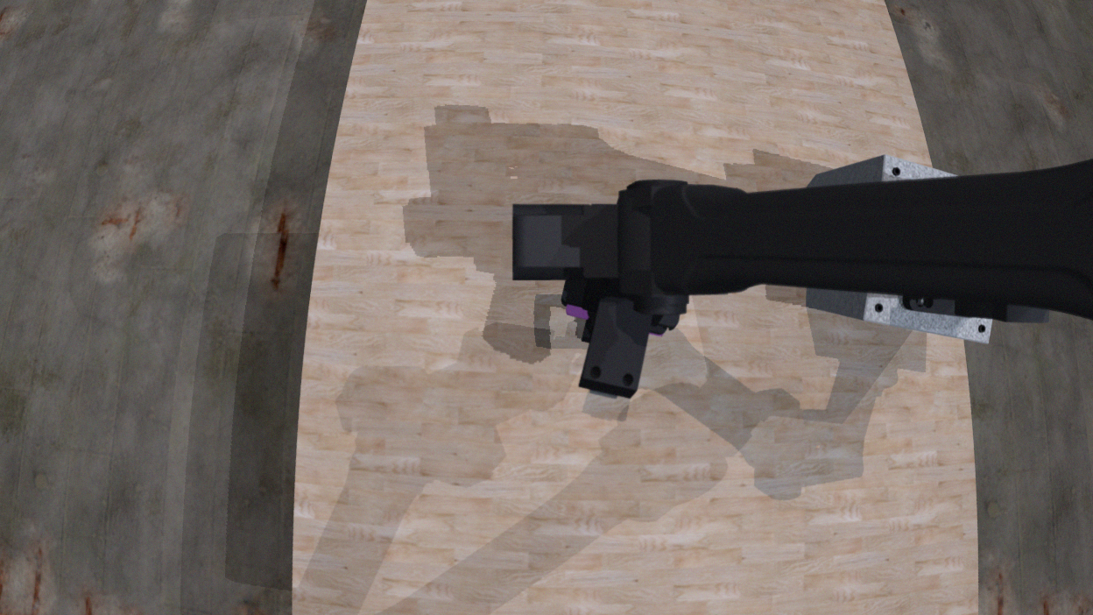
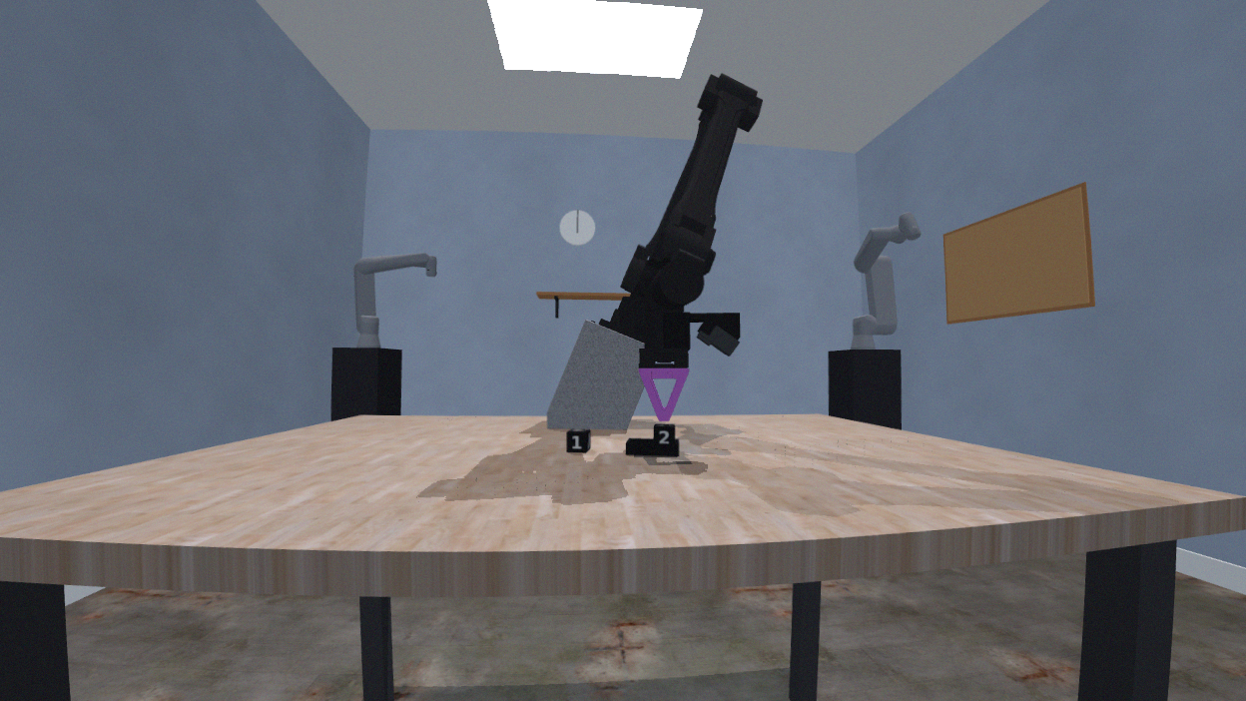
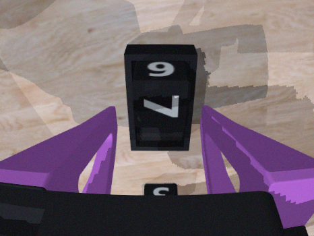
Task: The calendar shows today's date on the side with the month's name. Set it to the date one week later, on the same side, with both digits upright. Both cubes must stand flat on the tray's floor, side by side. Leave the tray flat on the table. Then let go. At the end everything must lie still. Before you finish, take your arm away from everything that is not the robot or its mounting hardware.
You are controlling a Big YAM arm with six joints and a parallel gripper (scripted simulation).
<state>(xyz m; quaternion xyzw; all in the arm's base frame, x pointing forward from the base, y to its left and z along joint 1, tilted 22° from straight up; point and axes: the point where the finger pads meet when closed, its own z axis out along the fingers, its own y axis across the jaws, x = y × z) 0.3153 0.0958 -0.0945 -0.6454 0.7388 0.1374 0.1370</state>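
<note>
Now: the black cube 30 mm below my hand. The rest, counted from my hand: black tray (50 mm below, 20 mm to the right).
</note>
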